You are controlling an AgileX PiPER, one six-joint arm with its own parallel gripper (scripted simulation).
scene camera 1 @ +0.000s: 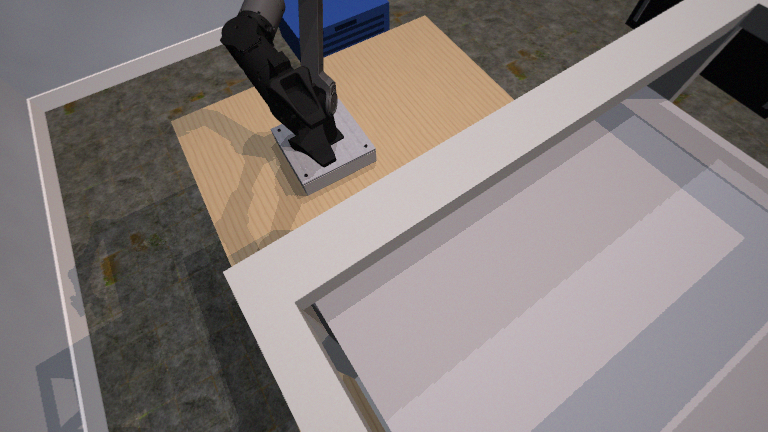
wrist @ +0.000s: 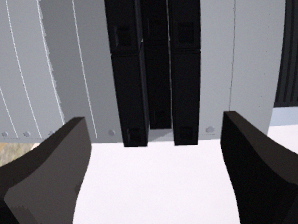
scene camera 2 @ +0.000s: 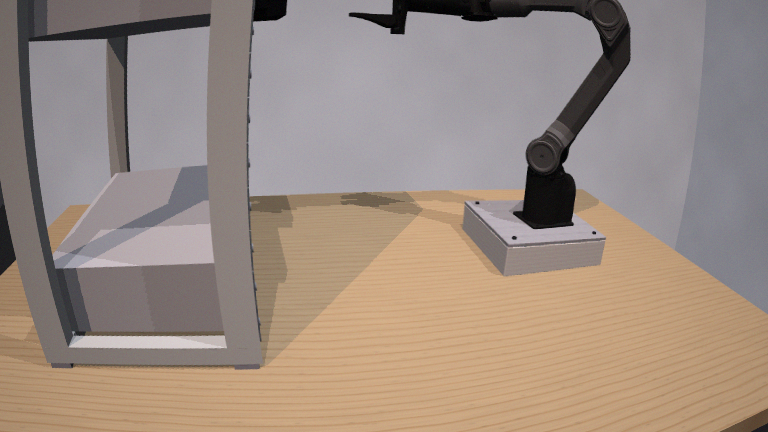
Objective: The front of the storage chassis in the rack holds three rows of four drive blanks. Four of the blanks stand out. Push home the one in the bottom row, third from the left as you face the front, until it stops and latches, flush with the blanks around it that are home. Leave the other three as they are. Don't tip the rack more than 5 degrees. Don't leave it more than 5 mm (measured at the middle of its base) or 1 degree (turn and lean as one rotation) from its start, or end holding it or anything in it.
Labels:
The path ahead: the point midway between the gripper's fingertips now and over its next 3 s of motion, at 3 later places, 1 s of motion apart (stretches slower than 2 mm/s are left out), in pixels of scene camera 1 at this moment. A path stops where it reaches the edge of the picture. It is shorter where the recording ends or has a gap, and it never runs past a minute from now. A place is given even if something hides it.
My gripper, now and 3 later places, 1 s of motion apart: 324,144; 368,156; 414,191; 424,202

